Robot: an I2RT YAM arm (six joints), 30 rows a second.
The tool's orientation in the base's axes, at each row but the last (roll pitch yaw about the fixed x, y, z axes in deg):
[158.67, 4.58, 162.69]
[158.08, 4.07, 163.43]
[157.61, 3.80, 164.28]
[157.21, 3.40, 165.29]
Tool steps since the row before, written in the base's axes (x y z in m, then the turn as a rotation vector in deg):
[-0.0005, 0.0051, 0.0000, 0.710, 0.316, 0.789]
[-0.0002, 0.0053, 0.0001, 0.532, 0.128, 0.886]
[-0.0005, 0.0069, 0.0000, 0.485, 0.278, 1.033]
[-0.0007, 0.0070, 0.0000, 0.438, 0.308, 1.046]
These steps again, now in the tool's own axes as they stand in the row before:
[0.0020, 0.0045, 0.0016, -0.645, 0.747, -0.503]
[0.0017, 0.0047, 0.0017, -0.535, 0.572, -0.686]
[0.0023, 0.0061, 0.0023, -0.459, 0.752, -0.777]
[0.0025, 0.0061, 0.0024, -0.407, 0.774, -0.785]

